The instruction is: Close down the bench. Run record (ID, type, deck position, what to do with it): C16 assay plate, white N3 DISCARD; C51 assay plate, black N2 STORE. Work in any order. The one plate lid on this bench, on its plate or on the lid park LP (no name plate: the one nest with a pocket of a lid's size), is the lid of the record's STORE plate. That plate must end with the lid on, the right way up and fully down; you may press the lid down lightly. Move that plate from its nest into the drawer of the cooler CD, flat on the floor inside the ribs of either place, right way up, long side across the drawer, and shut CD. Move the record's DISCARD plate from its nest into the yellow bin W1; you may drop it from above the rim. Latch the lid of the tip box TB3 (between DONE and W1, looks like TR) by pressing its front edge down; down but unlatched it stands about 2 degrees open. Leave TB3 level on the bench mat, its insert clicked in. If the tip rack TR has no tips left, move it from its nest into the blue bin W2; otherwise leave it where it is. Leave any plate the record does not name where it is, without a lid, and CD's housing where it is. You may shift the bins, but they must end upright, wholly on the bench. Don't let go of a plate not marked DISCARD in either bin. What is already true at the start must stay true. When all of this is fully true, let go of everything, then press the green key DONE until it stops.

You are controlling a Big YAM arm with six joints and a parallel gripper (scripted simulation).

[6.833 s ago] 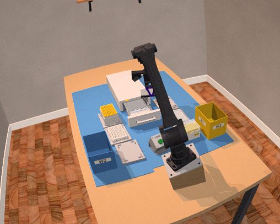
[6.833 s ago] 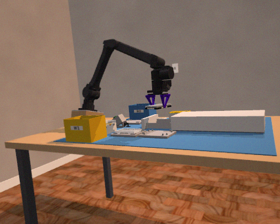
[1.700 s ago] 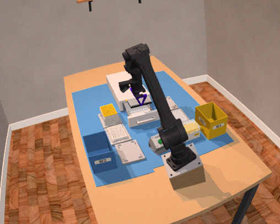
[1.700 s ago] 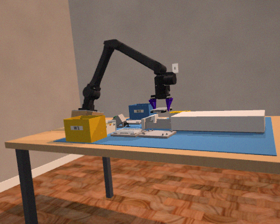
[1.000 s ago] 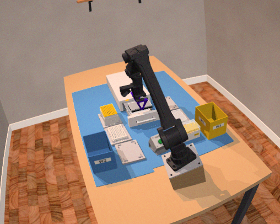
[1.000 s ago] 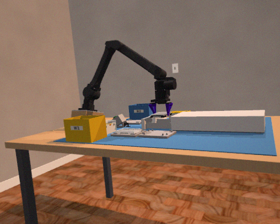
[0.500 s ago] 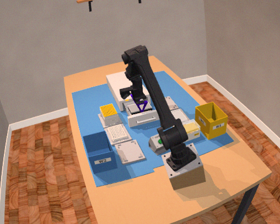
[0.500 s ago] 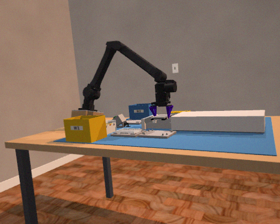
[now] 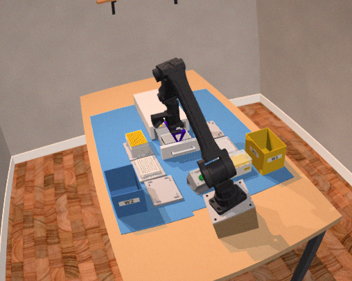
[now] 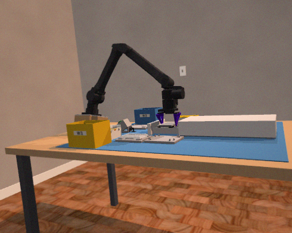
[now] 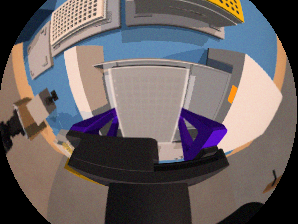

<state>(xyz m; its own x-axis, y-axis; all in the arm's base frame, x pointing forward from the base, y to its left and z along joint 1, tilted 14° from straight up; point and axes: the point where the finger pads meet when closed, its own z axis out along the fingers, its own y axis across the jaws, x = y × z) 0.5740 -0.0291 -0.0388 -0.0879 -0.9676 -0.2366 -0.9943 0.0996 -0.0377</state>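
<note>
The cooler drawer lies 30 mm ahead of my hand and 20 mm below it. Round my hand: cooler CD (170 mm ahead, 20 mm to the right, 20 mm below); plate lid (right at my hand); black plate (right at my hand).
</note>
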